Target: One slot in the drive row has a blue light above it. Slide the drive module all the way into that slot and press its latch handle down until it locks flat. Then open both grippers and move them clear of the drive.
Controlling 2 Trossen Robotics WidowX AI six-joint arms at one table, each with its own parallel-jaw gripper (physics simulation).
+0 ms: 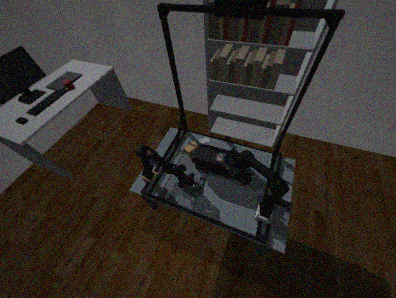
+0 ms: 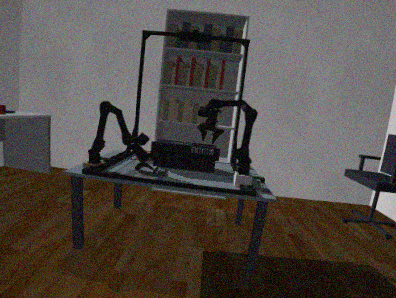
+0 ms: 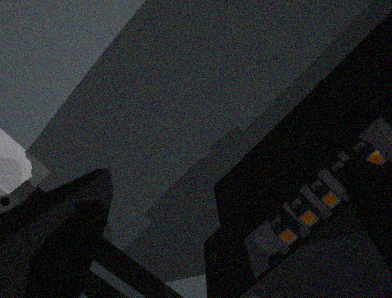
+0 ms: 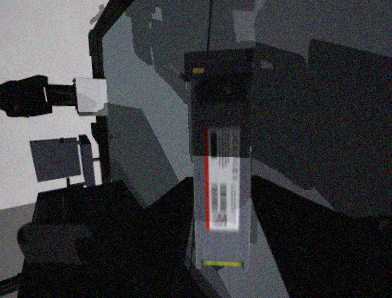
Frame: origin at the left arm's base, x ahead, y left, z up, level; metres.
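Seen in the pictures: left gripper, between the fingertips: [image 2: 207, 142] [image 3: 227, 175]; right gripper, between the fingertips: [image 1: 194, 185] [image 2: 156, 168] [image 4: 221, 182]; left arm's base, origin of its link: [image 1: 265, 212] [image 2: 243, 173] [image 4: 76, 96]; right arm's base, origin of its link: [image 1: 149, 175] [image 2: 94, 162].
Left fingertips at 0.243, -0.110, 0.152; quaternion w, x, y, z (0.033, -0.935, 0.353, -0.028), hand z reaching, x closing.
Observation:
Pixels of each thing's top centre, then the offset from my left fingertips to it, as dx, dy, dz. Level surfaces: height alone.
- drive module, centre of its top: [image 4: 184, 176] +0.299, +0.100, -0.170
- black drive chassis, centre of its top: [image 2: 186, 143] [image 1: 223, 157] +0.153, -0.152, -0.049
- table, height of its surface: dz -0.225
- tan block, centre of its top: [image 1: 190, 146] +0.484, -0.230, -0.163
The drive module [image 4: 222, 177] is a grey bar with a white, red-striped label and a dark latch end. My right gripper [image 4: 221, 182] [image 1: 191, 184] [image 2: 149, 168] is shut on it and holds it low over the table's left front part, apart from the black drive chassis [image 1: 208, 162] [image 2: 179, 156]. The drive row [image 2: 203, 151] [image 3: 307, 214] shows orange lights and a small blue light [image 3: 275, 262] at its end. My left gripper [image 2: 210, 134] [image 3: 227, 175] is open and empty, hanging above the chassis top near the drive row.
A black gantry frame [image 1: 173, 68] [image 2: 139, 88] stands around the table [image 1: 232, 213] [image 2: 197, 180]. A bookshelf [image 1: 256, 109] [image 2: 203, 53] is behind it. A tan block [image 1: 191, 146] lies by the chassis. A white block [image 1: 262, 213] [image 2: 242, 178] sits at the left arm's base. A side desk [image 1: 78, 77] stands far left.

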